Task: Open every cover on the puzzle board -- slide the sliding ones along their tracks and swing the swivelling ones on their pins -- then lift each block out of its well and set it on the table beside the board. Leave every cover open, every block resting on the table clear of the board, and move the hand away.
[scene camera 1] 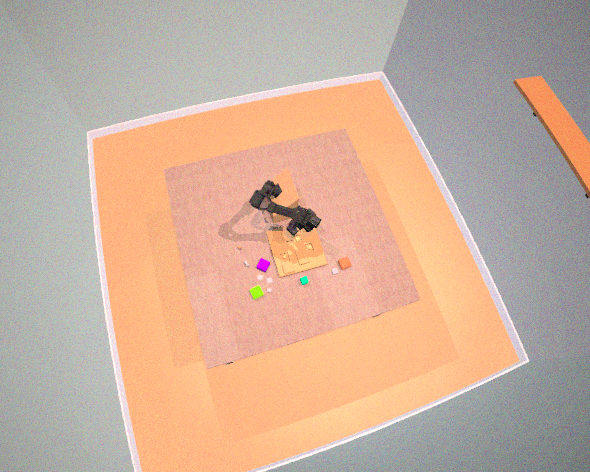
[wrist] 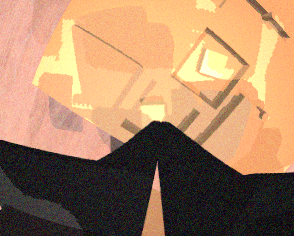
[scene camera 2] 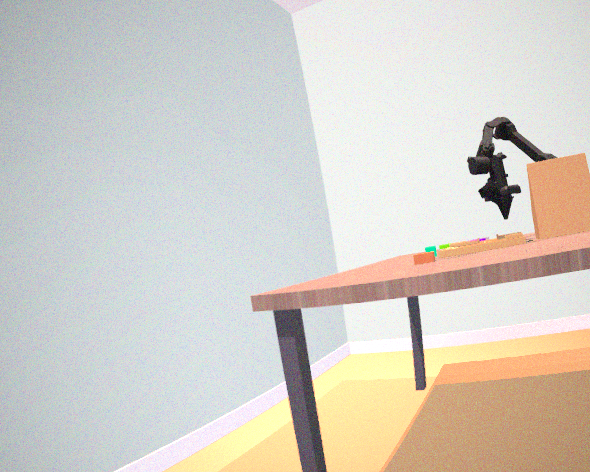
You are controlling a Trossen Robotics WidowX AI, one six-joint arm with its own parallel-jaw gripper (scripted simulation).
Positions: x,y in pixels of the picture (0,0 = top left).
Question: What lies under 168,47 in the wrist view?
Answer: A tan puzzle board.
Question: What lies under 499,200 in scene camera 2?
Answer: My gripper.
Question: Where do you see a tan puzzle board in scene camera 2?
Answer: At 483,245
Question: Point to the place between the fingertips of my gripper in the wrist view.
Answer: At 159,129
